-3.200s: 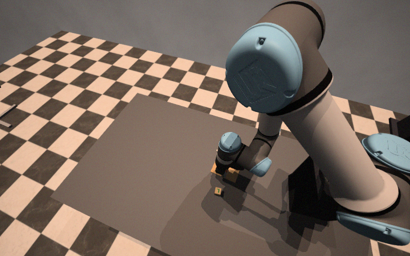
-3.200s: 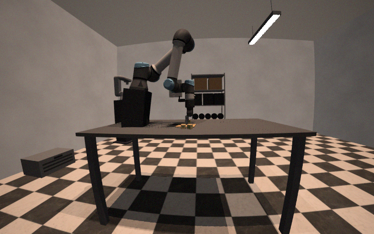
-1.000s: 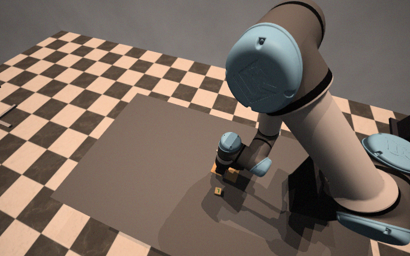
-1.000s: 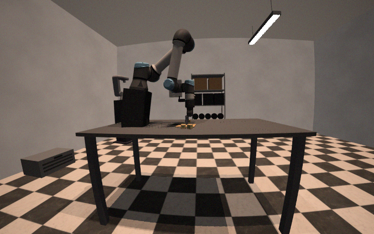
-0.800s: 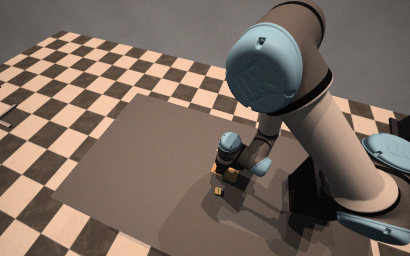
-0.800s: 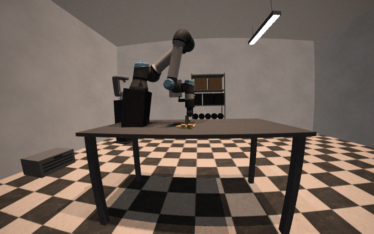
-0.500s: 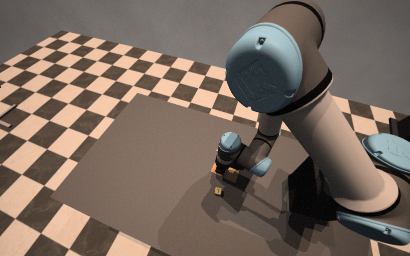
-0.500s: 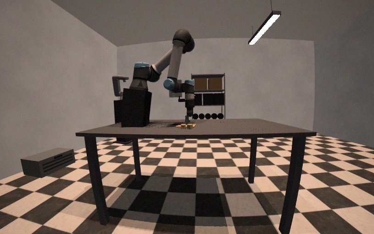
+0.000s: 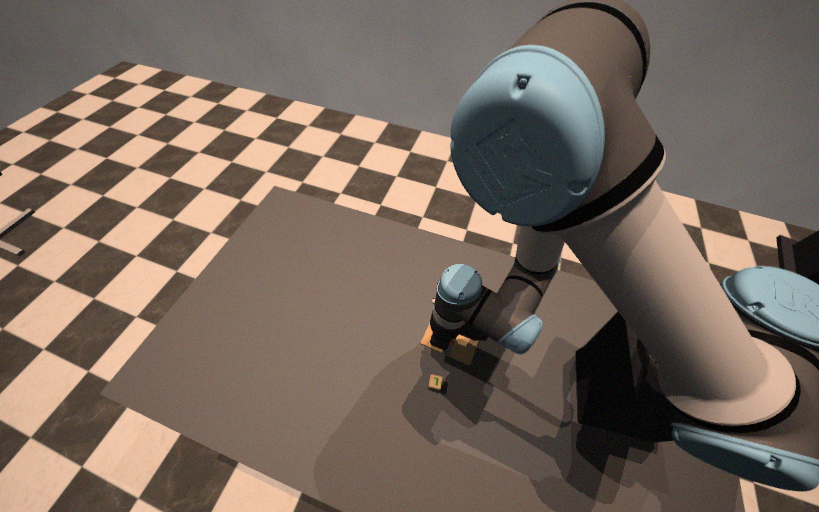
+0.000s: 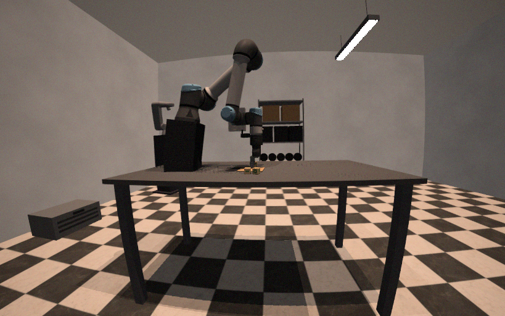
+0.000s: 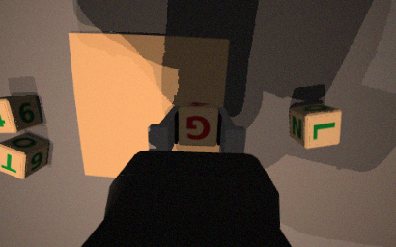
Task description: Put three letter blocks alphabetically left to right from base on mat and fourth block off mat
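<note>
Now: hand 50 mm to the left of the orange mat, 20 mm above it and 10 mm short of it.
</note>
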